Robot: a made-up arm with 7 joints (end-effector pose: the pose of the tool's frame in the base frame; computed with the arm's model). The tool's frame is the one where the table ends.
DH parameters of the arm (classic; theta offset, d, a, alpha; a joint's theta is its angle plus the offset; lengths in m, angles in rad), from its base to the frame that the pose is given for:
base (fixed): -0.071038 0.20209 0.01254 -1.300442
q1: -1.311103 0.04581 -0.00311 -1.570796
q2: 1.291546 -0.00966 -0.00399 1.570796
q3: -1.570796 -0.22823 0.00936 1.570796
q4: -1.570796 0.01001 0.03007 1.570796
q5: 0 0.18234 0.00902 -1.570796
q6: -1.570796 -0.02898 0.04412 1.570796
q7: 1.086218 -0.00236 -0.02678 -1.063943
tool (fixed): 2.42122 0.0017 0 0
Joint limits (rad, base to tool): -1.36..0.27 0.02..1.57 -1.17..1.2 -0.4..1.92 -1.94..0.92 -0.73..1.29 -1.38..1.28
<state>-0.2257 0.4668 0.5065 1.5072 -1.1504 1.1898 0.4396</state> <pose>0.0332 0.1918 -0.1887 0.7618 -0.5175 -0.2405 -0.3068</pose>
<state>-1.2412 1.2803 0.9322 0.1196 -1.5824 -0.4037 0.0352</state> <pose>0.0740 0.2927 0.3832 0.1081 -0.8291 0.5441 -0.0704</pose>
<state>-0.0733 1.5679 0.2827 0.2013 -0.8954 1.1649 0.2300</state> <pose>0.1957 0.3214 0.1764 0.4599 0.0526 0.2027 -0.8629</pose>
Working (the frame after each row of the table, in the pose's form):
after base (fixed): 0.0125 -0.0009 0.2021 0.7954 -0.6050 0.0215 -0.0283
after q1: 0.0151 0.0440 0.2114 0.0812 -0.7593 0.1130 -0.6357
after q2: 0.0063 0.0442 0.2170 0.4495 0.4568 0.5365 -0.5491
after q3: 0.0015 0.2726 0.2144 0.0095 -0.0515 0.0041 0.9986
after q4: -0.0050 0.3022 0.2236 0.4819 0.4218 0.5219 0.5635
after q5: 0.1731 0.3408 0.2345 0.5887 -0.3705 0.2501 0.6735
after q6: 0.1948 0.3462 0.1867 0.7960 0.2115 0.5029 0.2621
after q7: 0.1955 0.3221 0.1748 0.6455 0.1712 -0.1207 0.7345

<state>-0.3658 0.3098 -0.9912 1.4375 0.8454 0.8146 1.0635</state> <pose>0.0369 0.2574 -0.2066 0.3799 -0.1957 -0.7184 0.5490</pose>
Working (the frame after each row of the table, in the pose's form):
after base (fixed): 0.0125 -0.0009 0.2021 0.7954 -0.6050 0.0215 -0.0283
after q1: 0.0160 0.0439 0.2113 0.0639 -0.6585 0.1237 -0.7396
after q2: 0.0067 0.0487 0.2115 0.6683 0.1454 0.0635 -0.7268
after q3: 0.0310 0.1221 -0.0034 0.3438 0.3711 0.4883 0.7110
after q4: 0.0256 0.1530 0.0010 0.0372 0.5149 0.8475 0.1235
after q5: 0.0634 0.1924 -0.1732 0.5661 0.5897 0.3067 0.4876
after q6: 0.0532 0.2376 -0.1985 0.1918 0.8067 0.5282 -0.1828
after q7: 0.0382 0.2585 -0.2064 0.6476 0.6033 -0.4363 -0.1620

